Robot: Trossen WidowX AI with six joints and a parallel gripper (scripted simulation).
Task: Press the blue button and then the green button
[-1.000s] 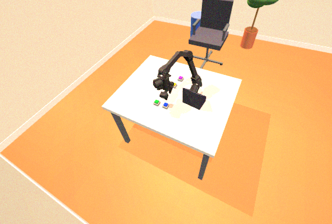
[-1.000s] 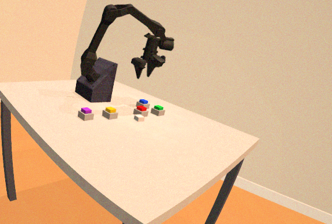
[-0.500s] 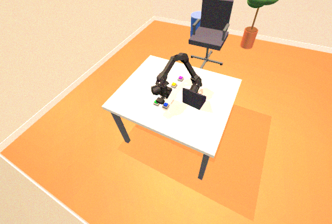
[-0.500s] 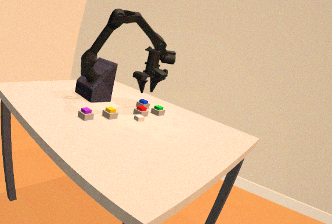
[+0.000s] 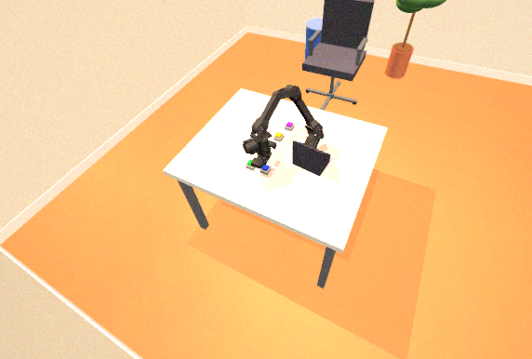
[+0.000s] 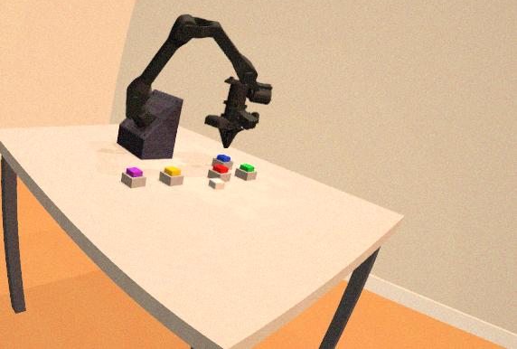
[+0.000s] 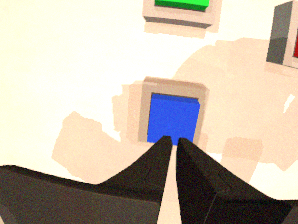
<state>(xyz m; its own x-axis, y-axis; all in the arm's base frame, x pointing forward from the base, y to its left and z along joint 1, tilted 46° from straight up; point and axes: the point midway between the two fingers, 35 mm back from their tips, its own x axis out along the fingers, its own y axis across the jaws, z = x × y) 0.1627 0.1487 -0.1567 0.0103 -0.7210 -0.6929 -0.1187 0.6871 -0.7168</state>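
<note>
Right now the blue button is 30 mm below my gripper tip. The rest, counted from my gripper tip: green button: 90 mm ahead, 20 mm to the left, 30 mm below; then red button: 90 mm ahead, 90 mm to the right, 30 mm below; then small white block: 140 mm ahead, 140 mm to the right, 50 mm below.
</note>
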